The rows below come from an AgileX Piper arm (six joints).
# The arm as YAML. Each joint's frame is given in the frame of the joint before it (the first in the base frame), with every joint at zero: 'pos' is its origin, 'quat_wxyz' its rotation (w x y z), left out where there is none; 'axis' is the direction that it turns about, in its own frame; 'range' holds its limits. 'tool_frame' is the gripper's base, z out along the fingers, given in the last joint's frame.
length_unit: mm
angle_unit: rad
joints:
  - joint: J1
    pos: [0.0, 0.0, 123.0]
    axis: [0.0, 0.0, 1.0]
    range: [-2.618, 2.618]
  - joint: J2
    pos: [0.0, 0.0, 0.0]
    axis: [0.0, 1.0, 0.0]
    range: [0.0, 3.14]
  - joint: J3
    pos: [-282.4, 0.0, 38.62]
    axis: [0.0, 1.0, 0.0]
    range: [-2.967, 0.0]
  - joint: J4
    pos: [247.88, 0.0, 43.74]
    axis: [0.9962, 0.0, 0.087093]
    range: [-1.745, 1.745]
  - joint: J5
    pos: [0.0, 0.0, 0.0]
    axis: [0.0, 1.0, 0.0]
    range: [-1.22, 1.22]
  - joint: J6
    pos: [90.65, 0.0, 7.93]
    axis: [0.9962, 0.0, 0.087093]
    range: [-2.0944, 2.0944]
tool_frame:
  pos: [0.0, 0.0, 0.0]
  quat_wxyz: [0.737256, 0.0, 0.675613, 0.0]
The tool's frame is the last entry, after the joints.
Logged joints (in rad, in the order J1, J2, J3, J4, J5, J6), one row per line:
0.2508, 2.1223, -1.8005, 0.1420, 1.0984, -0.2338
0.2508, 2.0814, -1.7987, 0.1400, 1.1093, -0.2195
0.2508, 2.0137, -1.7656, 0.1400, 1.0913, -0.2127
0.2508, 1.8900, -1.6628, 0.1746, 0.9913, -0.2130
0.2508, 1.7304, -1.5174, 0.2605, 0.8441, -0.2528
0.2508, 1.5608, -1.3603, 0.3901, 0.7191, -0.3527
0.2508, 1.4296, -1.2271, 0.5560, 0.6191, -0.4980
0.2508, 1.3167, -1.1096, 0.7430, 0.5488, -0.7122
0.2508, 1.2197, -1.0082, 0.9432, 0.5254, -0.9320
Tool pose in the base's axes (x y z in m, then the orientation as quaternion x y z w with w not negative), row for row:
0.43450, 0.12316, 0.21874, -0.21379, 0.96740, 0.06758, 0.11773
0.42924, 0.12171, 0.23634, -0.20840, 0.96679, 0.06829, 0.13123
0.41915, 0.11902, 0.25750, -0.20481, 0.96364, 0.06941, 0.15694
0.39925, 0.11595, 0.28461, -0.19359, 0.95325, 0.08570, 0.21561
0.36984, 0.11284, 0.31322, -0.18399, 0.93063, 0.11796, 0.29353
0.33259, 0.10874, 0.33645, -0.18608, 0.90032, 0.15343, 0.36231
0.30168, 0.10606, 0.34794, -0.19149, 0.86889, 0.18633, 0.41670
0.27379, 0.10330, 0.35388, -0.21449, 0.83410, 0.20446, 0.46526
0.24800, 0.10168, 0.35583, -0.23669, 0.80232, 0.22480, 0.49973
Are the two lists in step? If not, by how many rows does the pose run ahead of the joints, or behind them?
They are in step.
